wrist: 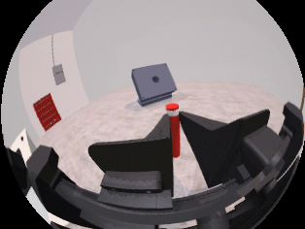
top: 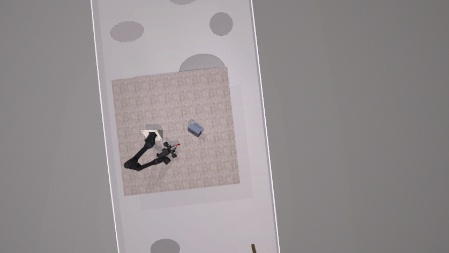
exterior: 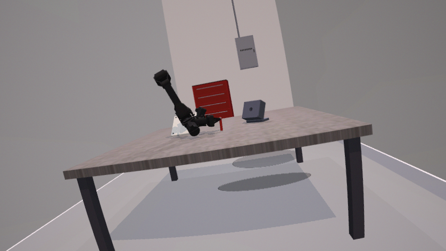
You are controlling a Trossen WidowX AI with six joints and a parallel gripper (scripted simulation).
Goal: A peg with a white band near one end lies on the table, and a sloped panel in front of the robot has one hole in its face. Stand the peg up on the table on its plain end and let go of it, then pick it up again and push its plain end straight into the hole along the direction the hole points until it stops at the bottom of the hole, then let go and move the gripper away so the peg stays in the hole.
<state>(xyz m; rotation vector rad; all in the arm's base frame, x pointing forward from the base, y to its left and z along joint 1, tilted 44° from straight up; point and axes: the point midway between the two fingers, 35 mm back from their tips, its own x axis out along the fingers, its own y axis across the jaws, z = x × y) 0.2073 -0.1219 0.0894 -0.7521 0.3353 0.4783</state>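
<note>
Now: gripper tip 1 cm above the red peg. From my gripper tip the other things lie so: sloped panel (20 cm ahead, 14 cm to the left, 1 cm above).
</note>
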